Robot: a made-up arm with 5 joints.
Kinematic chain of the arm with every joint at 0, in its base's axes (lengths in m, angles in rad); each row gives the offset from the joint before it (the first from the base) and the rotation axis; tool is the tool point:
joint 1: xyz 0 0 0.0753 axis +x
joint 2: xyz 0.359 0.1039 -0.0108 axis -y
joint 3: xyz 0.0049 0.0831 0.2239 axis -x
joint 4: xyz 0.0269 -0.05 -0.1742 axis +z
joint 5: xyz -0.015 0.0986 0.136 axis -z
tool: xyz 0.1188 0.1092 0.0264
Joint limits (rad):
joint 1: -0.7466..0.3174
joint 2: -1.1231..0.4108
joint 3: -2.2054..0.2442
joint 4: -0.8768..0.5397
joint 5: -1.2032..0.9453
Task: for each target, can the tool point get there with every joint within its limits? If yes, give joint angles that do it. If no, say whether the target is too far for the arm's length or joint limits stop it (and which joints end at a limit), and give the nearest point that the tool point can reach.
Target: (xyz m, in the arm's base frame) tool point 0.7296 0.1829 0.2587
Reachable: yes | joints -0.0621 -0.6670 -1.7360 -0.4036 -0.5020
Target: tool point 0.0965 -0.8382 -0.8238
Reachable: no: too far | nearest point 0.5622 0.0291 -0.1411 | short by 1.198 m
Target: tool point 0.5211 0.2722 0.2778
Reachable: yes | joints -0.2426 0.2382 -0.5255 -0.4552 0.4060
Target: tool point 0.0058 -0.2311 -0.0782
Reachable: no: joint limits stop it (at a limit: joint 1, joint 2, joint 3, joint 4, joint 5) | nearest point 0.0801 0.0445 0.3316 | short by 0.499 m
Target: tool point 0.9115 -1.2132 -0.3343
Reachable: no: too far | nearest point 0.6433 -0.0002 -0.0980 | short by 1.265 m
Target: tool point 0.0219 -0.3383 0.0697
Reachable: no: joint limits stop it (at a limit: joint 1, joint 2, joint 3) | nearest point 0.0955 0.0199 0.3554 | short by 0.464 m
